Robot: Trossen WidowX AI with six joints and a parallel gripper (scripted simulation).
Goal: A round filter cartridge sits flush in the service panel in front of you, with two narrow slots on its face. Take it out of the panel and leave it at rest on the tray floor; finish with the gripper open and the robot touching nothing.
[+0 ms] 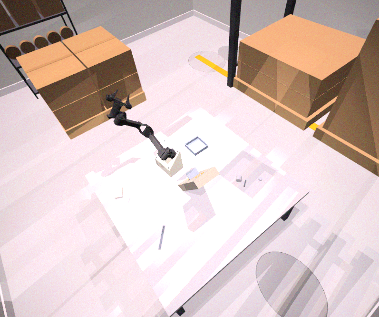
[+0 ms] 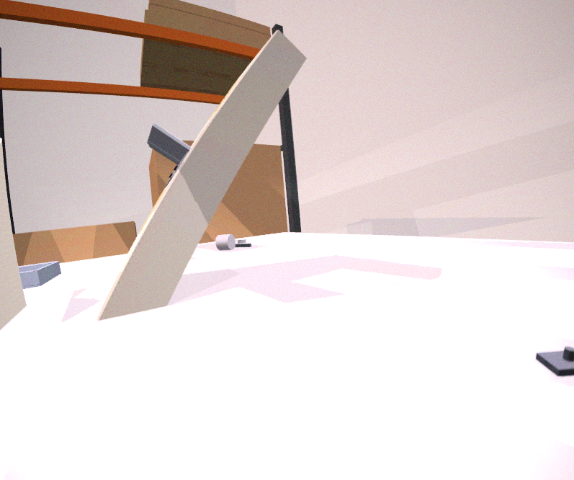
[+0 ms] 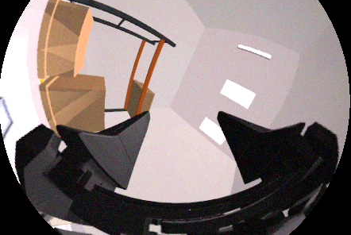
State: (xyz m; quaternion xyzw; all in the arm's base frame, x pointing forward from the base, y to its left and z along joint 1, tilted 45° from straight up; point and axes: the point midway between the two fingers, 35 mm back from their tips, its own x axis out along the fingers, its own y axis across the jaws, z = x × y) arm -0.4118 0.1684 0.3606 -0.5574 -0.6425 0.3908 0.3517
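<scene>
Right now the filter cartridge is 73 cm ahead of my gripper tip, 37 cm below it and 12 cm to the left of it. Also, from my gripper tip: tray (63 cm below, 39 cm to the left, 29 cm ahead); then small disc (89 cm ahead, 63 cm below, 58 cm to the left).
</scene>
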